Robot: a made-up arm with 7 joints.
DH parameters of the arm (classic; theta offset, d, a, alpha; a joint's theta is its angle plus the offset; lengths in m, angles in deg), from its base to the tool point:
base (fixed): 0 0 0 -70
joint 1: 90 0 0 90
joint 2: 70 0 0 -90
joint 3: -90 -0.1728 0.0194 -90
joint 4: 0 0 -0.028 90
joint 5: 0 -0.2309 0 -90
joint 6: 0 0 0 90
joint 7: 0 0 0 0
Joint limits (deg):
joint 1: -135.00..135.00
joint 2: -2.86..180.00
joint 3: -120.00..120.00
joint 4: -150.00..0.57
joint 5: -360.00..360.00
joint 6: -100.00..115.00
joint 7: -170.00..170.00
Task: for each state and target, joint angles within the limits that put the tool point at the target. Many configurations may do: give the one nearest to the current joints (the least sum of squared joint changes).
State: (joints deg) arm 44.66 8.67 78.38 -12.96 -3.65 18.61 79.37
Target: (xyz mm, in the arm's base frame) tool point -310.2 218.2 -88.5
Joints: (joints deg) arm 64.02 20.95 87.99 -46.97 -3.65 18.61 79.37
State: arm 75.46 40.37 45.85 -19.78 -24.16 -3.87 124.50
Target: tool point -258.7 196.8 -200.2
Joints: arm 70.58 21.24 35.22 -53.94 -24.16 -3.87 124.50
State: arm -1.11 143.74 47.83 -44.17 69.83 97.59 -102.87
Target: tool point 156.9 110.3 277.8
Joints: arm -3.12 120.14 46.21 -81.84 69.83 97.59 -102.87
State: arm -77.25 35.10 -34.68 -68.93 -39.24 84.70 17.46
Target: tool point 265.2 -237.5 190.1
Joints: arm -121.60 4.62 -34.45 -27.16 -39.24 84.70 17.46
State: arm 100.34 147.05 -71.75 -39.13 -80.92 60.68 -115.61
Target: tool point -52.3 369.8 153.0
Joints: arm 109.97 116.45 -89.08 -27.10 -80.92 60.68 -115.61
